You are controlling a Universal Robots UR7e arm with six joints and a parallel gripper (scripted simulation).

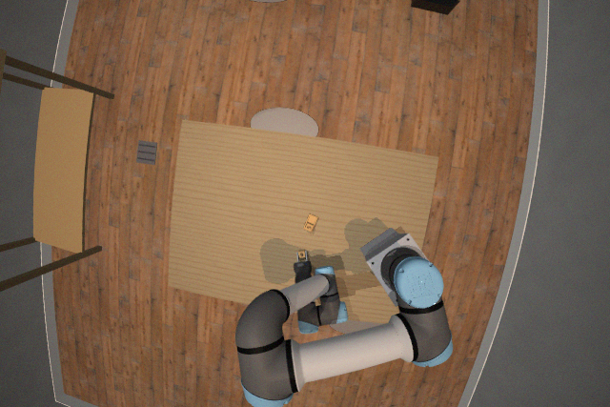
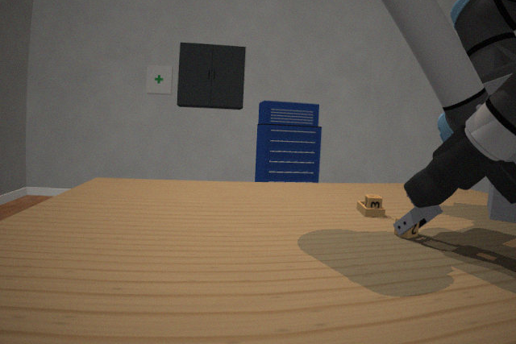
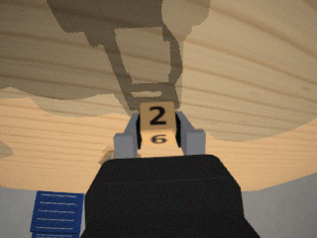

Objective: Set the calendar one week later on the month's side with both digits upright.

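Now: the wooden calendar tray 160 mm to the right of my hand, 20 mm behind it and 10 mm below it. Also, from my hand: wooden date cube 10 mm to the right, 10 mm below.
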